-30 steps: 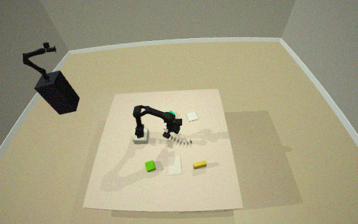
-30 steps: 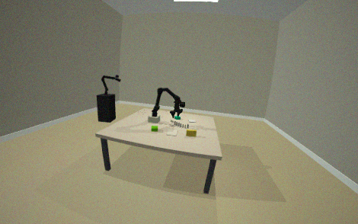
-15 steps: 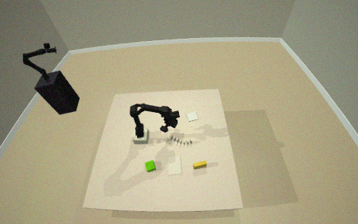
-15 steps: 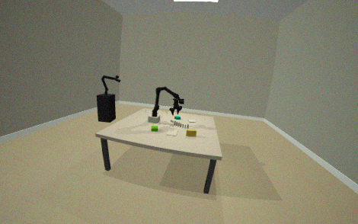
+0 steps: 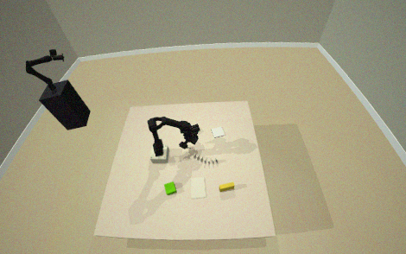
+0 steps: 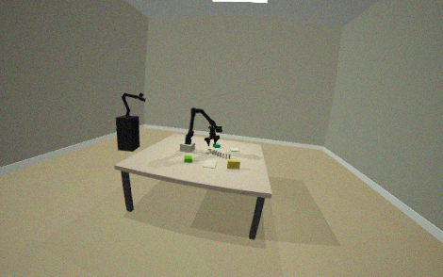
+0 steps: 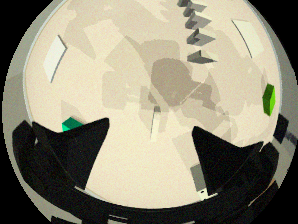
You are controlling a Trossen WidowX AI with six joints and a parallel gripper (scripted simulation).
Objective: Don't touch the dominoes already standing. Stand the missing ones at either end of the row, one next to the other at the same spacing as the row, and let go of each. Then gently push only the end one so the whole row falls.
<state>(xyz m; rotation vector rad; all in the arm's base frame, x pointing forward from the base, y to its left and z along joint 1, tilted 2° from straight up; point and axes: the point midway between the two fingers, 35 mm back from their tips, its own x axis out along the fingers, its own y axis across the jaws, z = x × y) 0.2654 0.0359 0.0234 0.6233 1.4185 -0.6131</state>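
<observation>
Now: the white tile 27 cm ahead of my gripper tip, 11 cm to the left of it and 6 cm below it. The rest, counted from my gripper tip: white pad (37 cm to the right, 6 cm below, 1 cm behind); yellow block (43 cm to the right, 21 cm ahead, 3 cm below); teal block (18 cm to the left, 6 cm ahead, 5 cm below).
</observation>
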